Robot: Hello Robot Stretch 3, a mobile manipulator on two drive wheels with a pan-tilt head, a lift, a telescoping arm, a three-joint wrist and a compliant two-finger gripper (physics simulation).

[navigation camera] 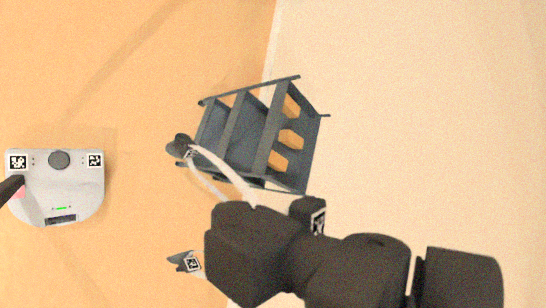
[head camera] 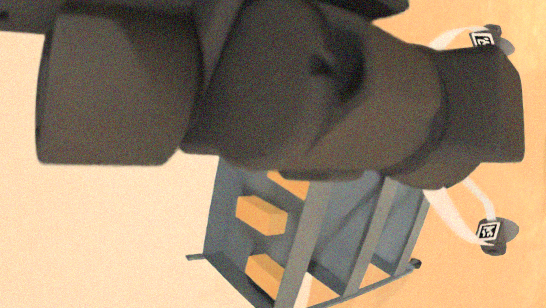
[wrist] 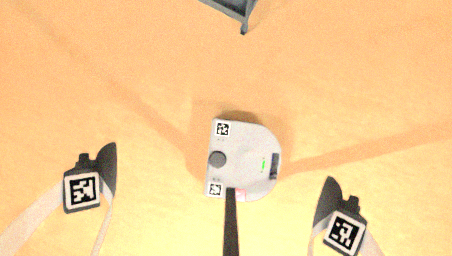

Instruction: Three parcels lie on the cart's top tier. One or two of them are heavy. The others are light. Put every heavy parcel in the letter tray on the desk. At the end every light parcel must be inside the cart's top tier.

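Frame: origin at the robot's base, x up, y ahead, z left, level; millimetres.
Seen in the pictures: gripper, fingertip midpoint: (navigation camera: pixel 174 201); robot's base at its link origin: (navigation camera: pixel 59 159).
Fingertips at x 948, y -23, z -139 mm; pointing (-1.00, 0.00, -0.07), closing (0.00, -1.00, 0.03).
Note:
Pixels of each thing's top centre, then the offset from my fingertips to it. "*": a spot on its surface instead.
- grey cart at a spot on its surface: (head camera: pixel 302 240) (navigation camera: pixel 272 127) * dx -243, dy +167, dz -521 mm
- middle parcel at its top centre: (head camera: pixel 251 215) (navigation camera: pixel 296 139) dx -234, dy +124, dz -684 mm
The grey cart (head camera: pixel 302 240) (navigation camera: pixel 271 125) (wrist: pixel 243 22) has three tiers, and three orange-tan parcels lie apart on its top tier. The middle parcel (head camera: pixel 261 215) (navigation camera: pixel 291 139) shows best. One end parcel (head camera: pixel 289 185) (navigation camera: pixel 278 161) is partly covered by the arm in the head view and by the rail in the navigation view. The other end parcel (head camera: pixel 265 275) (navigation camera: pixel 291 106) is partly behind the rail. My gripper (head camera: pixel 494 135) (navigation camera: pixel 181 204) (wrist: pixel 218 179) is open and empty, beside the cart, its fingers pointing down past the wrist. The desk and letter tray do not show.
My pale base (navigation camera: pixel 55 187) (wrist: pixel 245 152) stands on the orange-tan floor, with the dark mast (navigation camera: pixel 11 187) (wrist: pixel 230 222) over its edge. The cart stands beside the pale wall. The dark wrist (head camera: pixel 320 100) (navigation camera: pixel 350 265) is close to the cart's end in both camera views.

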